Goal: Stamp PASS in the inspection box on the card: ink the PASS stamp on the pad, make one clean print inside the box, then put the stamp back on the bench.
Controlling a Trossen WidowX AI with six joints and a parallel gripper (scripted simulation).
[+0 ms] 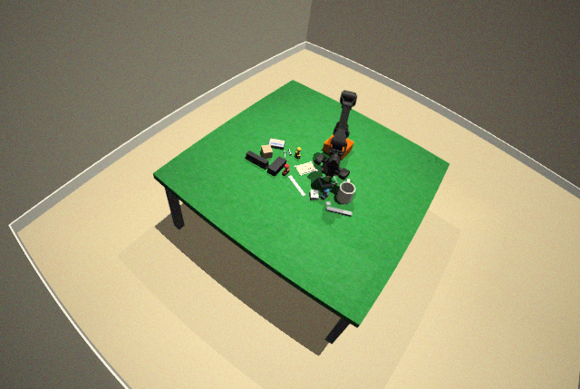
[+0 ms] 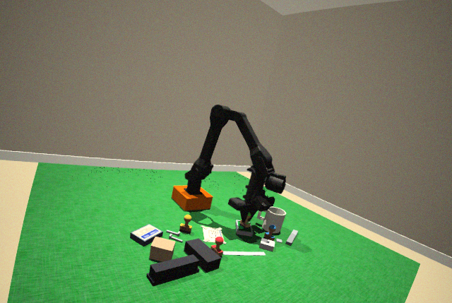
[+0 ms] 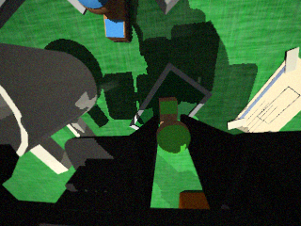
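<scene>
Right now the grey-framed ink pad is 30 mm below my gripper tip. From my gripper tip the other things lie so: blue-knobbed stamp: 100 mm ahead, 50 mm to the left, 20 mm below; then green-knobbed PASS stamp: right at my gripper tip; then mug: 120 mm to the left, 20 mm ahead.
</scene>
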